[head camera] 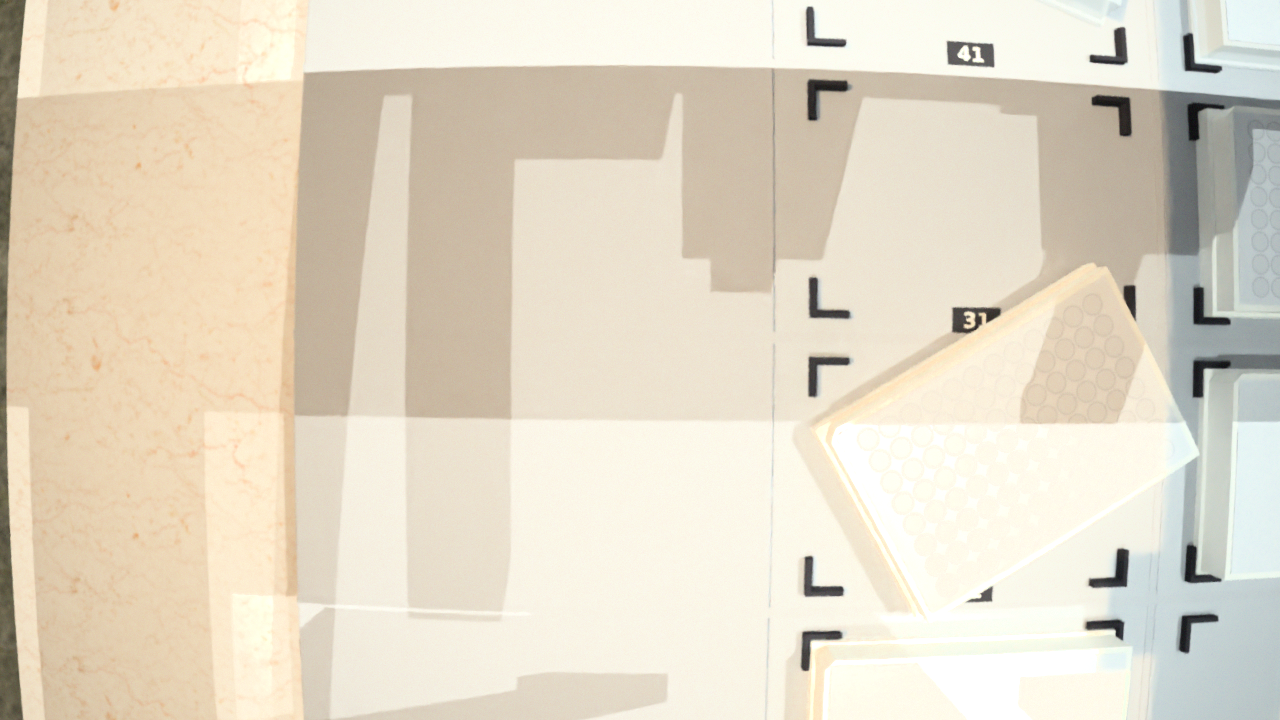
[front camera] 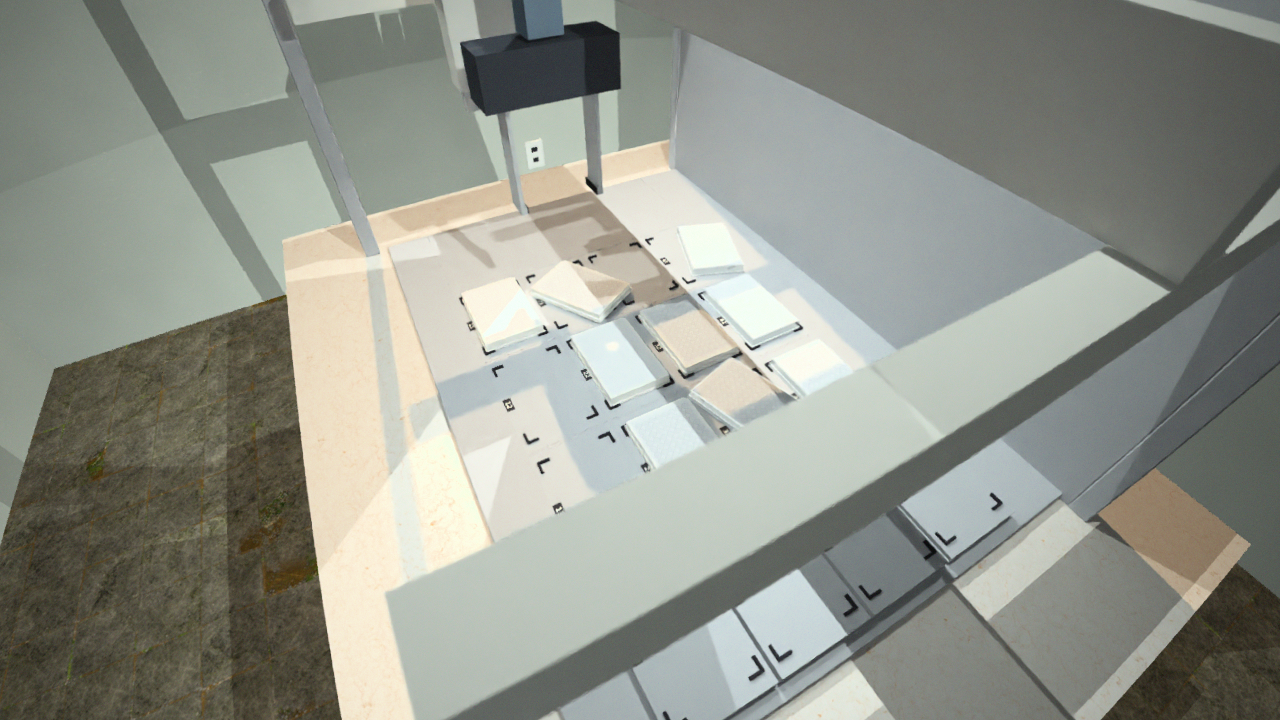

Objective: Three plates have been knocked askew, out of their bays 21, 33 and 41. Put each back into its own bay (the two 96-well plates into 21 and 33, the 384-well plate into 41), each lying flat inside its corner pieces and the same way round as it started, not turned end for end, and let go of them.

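Places are measured from the robot's base along level axes (x left, y ahead, z down), in metres.
Where they show: gripper, between the fingertips: (front camera: 558,198); robot's base, origin of its link: (front camera: 461,300).
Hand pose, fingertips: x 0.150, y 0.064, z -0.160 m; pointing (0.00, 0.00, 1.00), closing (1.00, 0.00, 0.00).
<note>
Things, the pixels of their top centre, and the offset from my fingertips. "pt": a spot on its surface instead.
- bay 31, a spot on its surface: (head camera: 973,319) pt dx +0.061, dy -0.001, dz +0.160 m
- 384-well plate, centre of its top: (front camera: 709,243) dx +0.244, dy +0.012, dz +0.144 m
- bay's label, a spot on its surface: (front camera: 665,260) pt dx +0.169, dy -0.001, dz +0.160 m
My gripper (front camera: 559,198) is open and empty, high over the back of the deck in the front view; its jaws do not show in the head view. A 96-well plate (front camera: 581,288) (head camera: 1011,447) lies turned askew across bay 21, one corner reaching beside the label of bay 31 (head camera: 973,319). Another 96-well plate (front camera: 738,392) lies askew at bay 33, its front part hidden by the beam. The 384-well plate (front camera: 708,248) lies askew at bay 41, behind that bay's label (front camera: 665,260); its edge (head camera: 1102,12) shows at the top of the head view.
Neighbouring plates sit in corner pieces: one (front camera: 503,313) (head camera: 966,689) beside bay 21, others (front camera: 617,360) (front camera: 687,335) (front camera: 750,308) in adjoining bays. A thick beam (front camera: 626,555) crosses the front view and hides part of the deck. A grey wall panel (front camera: 805,188) stands along the right side.
</note>
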